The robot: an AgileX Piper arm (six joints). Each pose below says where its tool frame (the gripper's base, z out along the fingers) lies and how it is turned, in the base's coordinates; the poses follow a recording.
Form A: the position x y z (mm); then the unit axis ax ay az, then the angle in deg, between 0 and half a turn.
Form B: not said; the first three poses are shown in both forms.
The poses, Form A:
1: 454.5 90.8 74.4 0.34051 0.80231 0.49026 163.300
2: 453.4 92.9 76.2 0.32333 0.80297 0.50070 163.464
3: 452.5 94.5 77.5 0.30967 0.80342 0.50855 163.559
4: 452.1 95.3 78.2 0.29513 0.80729 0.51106 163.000
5: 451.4 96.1 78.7 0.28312 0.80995 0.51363 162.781
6: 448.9 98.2 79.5 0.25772 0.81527 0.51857 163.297
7: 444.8 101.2 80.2 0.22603 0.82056 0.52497 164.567
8: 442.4 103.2 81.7 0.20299 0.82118 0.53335 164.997
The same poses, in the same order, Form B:
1: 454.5 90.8 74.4 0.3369 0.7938 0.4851 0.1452
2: 453.4 92.9 76.2 0.3200 0.7946 0.4955 0.1438
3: 452.5 94.5 77.5 0.3065 0.7952 0.5033 0.1430
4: 452.1 95.3 78.2 0.2919 0.7984 0.5054 0.1478
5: 451.4 96.1 78.7 0.2799 0.8008 0.5078 0.1497
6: 448.9 98.2 79.5 0.2550 0.8066 0.5131 0.1452
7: 444.8 101.2 80.2 0.2240 0.8131 0.5202 0.1343
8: 442.4 103.2 81.7 0.2013 0.8142 0.5288 0.1306
